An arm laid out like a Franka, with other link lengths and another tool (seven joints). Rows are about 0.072 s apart.
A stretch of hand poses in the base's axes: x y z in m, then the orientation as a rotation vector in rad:
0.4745 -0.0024 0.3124 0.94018 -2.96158 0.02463
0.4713 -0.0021 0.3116 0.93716 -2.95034 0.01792
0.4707 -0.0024 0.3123 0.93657 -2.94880 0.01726
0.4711 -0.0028 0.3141 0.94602 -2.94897 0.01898
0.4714 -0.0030 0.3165 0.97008 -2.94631 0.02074
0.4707 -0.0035 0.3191 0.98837 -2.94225 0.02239
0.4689 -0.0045 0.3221 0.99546 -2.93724 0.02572
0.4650 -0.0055 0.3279 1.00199 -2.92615 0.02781
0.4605 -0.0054 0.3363 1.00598 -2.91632 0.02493
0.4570 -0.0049 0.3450 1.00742 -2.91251 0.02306
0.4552 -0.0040 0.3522 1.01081 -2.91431 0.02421
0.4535 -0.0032 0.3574 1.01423 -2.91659 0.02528
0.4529 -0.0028 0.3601 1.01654 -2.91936 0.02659
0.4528 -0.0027 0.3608 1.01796 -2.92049 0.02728
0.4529 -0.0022 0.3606 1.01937 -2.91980 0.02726
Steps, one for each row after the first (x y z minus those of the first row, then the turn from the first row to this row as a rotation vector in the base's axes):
-0.0032 0.0003 -0.0008 0.00055 0.01242 0.00017
-0.0038 0.0000 -0.0001 0.00045 0.01412 0.00009
-0.0034 -0.0004 0.0017 0.00040 0.01096 0.00591
-0.0031 -0.0006 0.0041 0.00104 0.00613 0.02126
-0.0038 -0.0011 0.0067 0.00078 0.00413 0.03330
-0.0056 -0.0021 0.0097 -0.00194 0.00588 0.03868
-0.0095 -0.0031 0.0155 -0.00572 0.01352 0.04493
-0.0140 -0.0030 0.0239 -0.00635 0.02178 0.04934
-0.0175 -0.0025 0.0326 -0.00614 0.02516 0.05098
-0.0193 -0.0016 0.0398 -0.00596 0.02228 0.05271
-0.0210 -0.0008 0.0450 -0.00559 0.01896 0.05436
-0.0216 -0.0004 0.0477 -0.00535 0.01550 0.05523
-0.0217 -0.0003 0.0484 -0.00529 0.01390 0.05587
-0.0216 0.0002 0.0482 -0.00532 0.01410 0.05688

